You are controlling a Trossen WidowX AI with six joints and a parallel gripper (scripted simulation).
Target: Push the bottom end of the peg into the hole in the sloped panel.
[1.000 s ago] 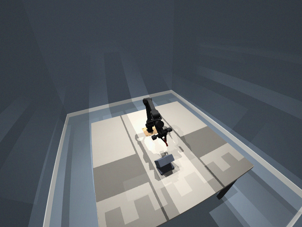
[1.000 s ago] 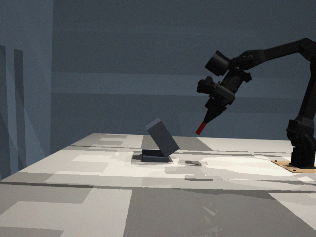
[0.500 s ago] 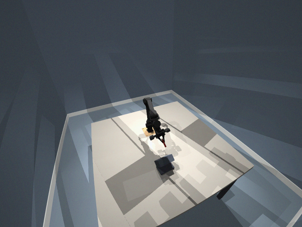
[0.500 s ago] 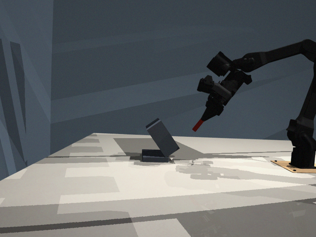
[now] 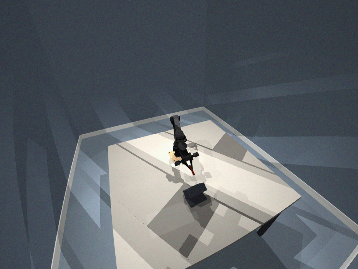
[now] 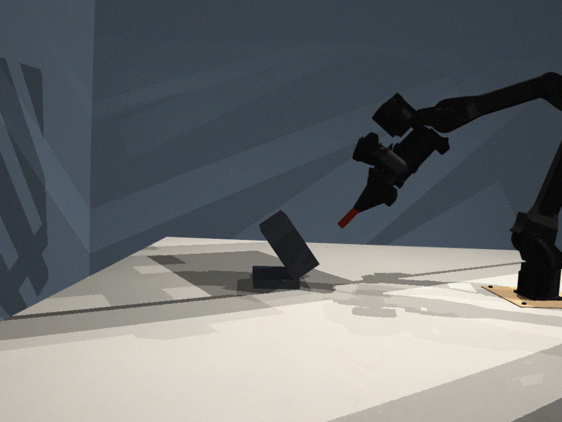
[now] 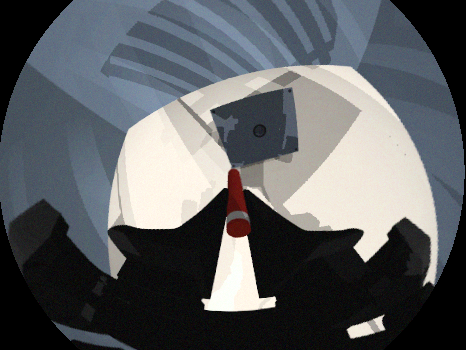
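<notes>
The sloped panel is 120 mm ahead of my gripper tip, 50 mm to the right of it and 70 mm below it. From my gripper tip the other things lie so: dark base block (140 mm ahead, 50 mm to the right, 140 mm below); red round peg (10 mm behind, 10 mm above).
</notes>
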